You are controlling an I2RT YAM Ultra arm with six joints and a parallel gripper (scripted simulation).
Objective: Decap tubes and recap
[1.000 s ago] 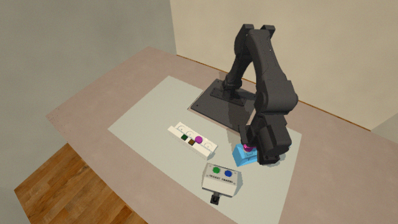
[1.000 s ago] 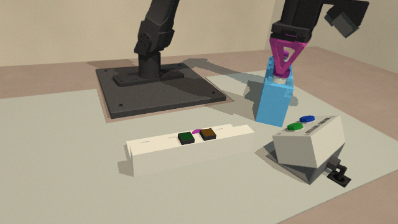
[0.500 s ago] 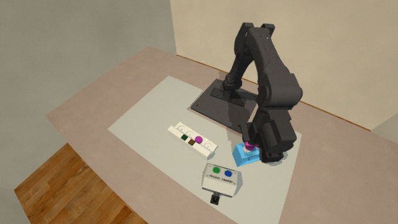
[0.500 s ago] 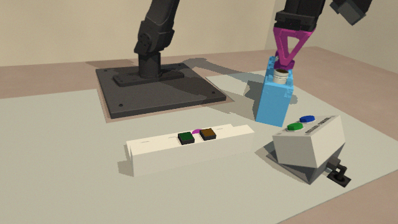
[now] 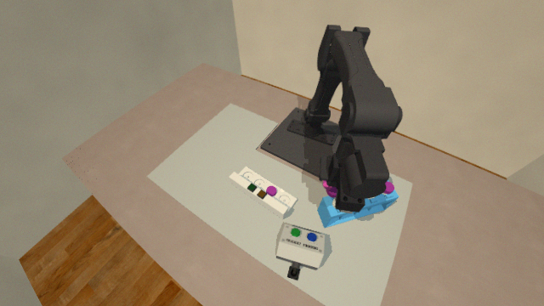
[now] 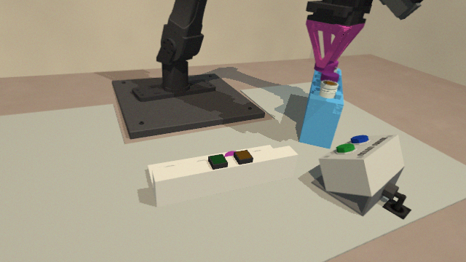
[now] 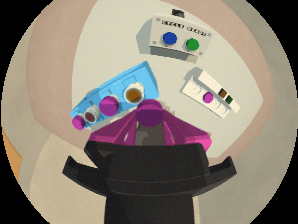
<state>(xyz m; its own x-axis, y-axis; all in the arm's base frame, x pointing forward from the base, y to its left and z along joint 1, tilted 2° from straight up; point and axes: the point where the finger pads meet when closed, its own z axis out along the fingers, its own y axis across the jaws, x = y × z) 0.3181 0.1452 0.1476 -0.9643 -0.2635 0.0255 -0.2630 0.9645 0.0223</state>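
Right now my hand is 11 cm short of the green ready key, 5 cm to the left of it and 10 cm above it. The rest, counted from my hand: blue cycle key (11 cm ahead, 1 cm to the right, 10 cm below).
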